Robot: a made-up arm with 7 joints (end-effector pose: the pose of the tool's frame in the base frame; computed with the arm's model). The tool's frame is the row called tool. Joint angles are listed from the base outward.
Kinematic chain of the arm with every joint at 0, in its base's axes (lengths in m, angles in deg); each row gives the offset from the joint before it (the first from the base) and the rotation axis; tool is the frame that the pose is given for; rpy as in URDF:
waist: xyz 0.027 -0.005 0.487 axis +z
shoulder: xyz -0.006 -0.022 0.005 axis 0 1 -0.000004
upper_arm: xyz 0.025 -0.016 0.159 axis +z
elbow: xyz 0.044 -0.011 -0.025 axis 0 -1 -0.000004
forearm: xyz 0.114 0.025 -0.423 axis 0 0.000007 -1
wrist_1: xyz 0.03 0.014 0.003 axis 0 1 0.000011
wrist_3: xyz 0.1 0.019 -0.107 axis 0 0.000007 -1
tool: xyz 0.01 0.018 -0.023 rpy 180 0 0
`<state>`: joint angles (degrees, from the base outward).
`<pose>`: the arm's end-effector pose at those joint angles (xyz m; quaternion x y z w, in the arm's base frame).
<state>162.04 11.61 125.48 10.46 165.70 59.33 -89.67</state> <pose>0.1664 -0.2829 0.1436 -0.1836 0.7531 -0.5970 0.2067</pose>
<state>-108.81 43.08 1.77 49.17 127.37 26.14 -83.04</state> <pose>-0.1436 -0.2828 -0.0155 -0.2417 0.9327 -0.2603 0.0625</pose>
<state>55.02 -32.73 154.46 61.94 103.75 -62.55 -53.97</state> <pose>-0.4018 -0.0601 0.3706 -0.2373 -0.7666 -0.3494 0.4836</pose>
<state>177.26 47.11 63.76 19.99 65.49 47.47 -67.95</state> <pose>0.1656 -0.3381 0.1370 -0.3772 0.6164 -0.5173 0.4583</pose>
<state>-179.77 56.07 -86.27 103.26 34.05 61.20 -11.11</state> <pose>-0.3614 0.6031 0.5890 -0.4754 -0.8128 -0.3289 0.0718</pose>
